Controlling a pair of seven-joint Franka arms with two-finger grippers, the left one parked.
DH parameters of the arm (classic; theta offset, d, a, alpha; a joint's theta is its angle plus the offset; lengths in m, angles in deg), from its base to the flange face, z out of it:
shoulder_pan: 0 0.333 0 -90
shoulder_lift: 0 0 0 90
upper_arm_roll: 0 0.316 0.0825 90
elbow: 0 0 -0.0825 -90
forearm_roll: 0 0.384 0 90
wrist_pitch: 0 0 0.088 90
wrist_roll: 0 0.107 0 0
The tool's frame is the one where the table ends.
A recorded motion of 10 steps. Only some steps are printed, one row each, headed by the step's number.
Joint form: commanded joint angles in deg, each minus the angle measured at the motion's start. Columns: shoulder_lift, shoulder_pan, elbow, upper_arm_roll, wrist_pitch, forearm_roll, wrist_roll.
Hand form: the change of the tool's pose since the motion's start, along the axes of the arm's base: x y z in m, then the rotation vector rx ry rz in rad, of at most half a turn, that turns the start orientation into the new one. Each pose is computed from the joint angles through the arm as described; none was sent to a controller.
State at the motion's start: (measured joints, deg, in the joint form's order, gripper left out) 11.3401 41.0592 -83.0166 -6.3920 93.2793 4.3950 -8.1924
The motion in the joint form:
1: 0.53 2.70 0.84 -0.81 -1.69 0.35 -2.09
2: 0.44 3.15 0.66 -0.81 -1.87 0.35 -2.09
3: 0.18 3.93 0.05 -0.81 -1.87 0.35 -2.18
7: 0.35 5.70 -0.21 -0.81 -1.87 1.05 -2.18
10: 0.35 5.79 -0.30 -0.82 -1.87 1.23 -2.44
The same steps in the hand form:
1: -0.0137 0.0178 -0.0010 -0.0098 0.0195 0.0712
2: -0.0174 0.0210 -0.0018 -0.0124 0.0235 0.0792
3: -0.0238 0.0263 -0.0041 -0.0156 0.0287 0.0941
7: -0.0366 0.0421 -0.0079 -0.0109 0.0415 0.1240
10: -0.0375 0.0429 -0.0087 -0.0090 0.0444 0.1297

